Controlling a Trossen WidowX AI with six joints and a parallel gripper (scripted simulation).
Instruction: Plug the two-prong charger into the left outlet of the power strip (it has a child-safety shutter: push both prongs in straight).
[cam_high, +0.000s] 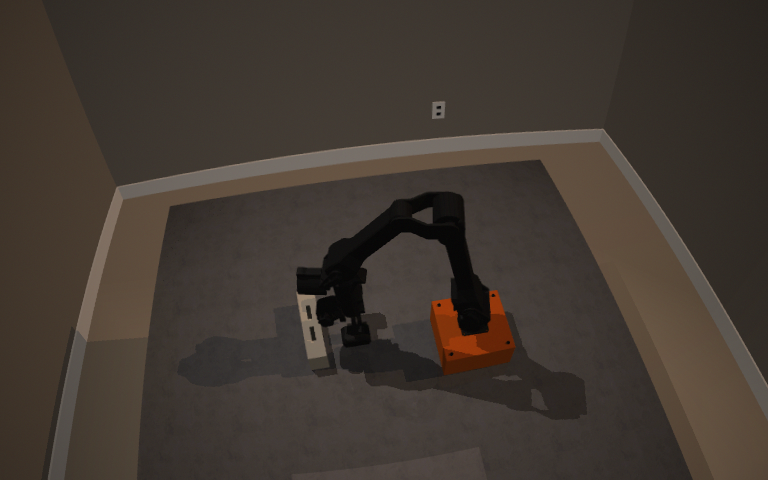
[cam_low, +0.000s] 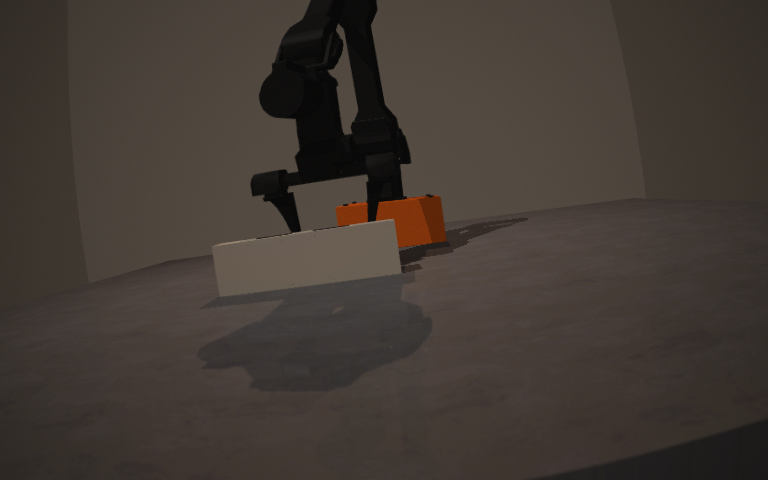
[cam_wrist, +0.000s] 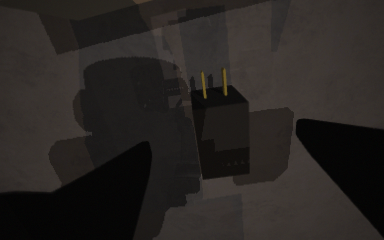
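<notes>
My gripper tip is now 1 cm short of the black charger and 1 cm above it.
</notes>
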